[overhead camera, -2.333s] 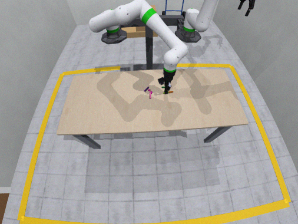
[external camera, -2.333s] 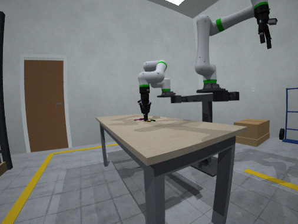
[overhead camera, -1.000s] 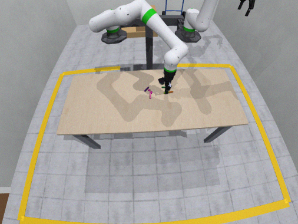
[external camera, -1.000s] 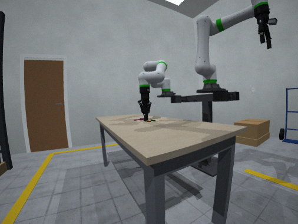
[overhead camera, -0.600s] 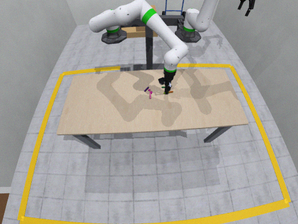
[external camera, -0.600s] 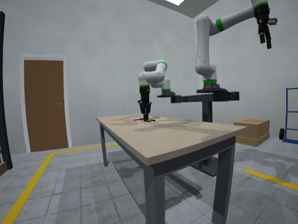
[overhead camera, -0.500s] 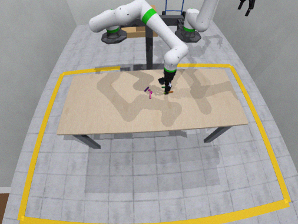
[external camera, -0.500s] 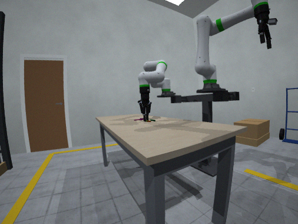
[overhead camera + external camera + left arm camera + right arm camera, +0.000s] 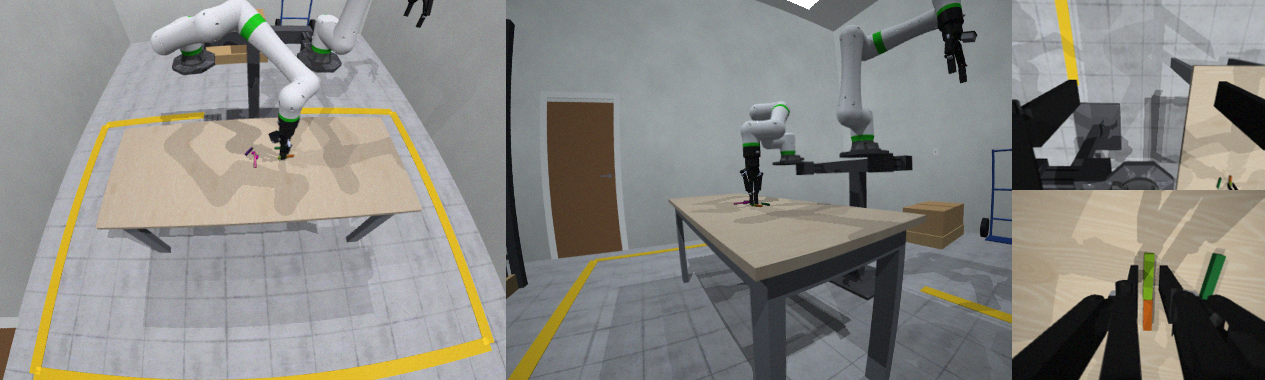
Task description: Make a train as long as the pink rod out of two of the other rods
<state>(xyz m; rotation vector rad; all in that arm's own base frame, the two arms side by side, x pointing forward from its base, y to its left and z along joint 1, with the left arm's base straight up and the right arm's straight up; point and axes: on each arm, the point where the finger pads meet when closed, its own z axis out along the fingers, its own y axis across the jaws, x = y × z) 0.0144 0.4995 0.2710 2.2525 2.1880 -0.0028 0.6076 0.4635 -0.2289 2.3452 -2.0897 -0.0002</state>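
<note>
The lime rod is 40 mm below my right hand. Round my right hand: pink rod 20 mm ahead, 150 mm to the right, 40 mm below; then orange rod 10 mm behind, 40 mm to the left, 40 mm below; then green rod 70 mm behind, 40 mm below.
</note>
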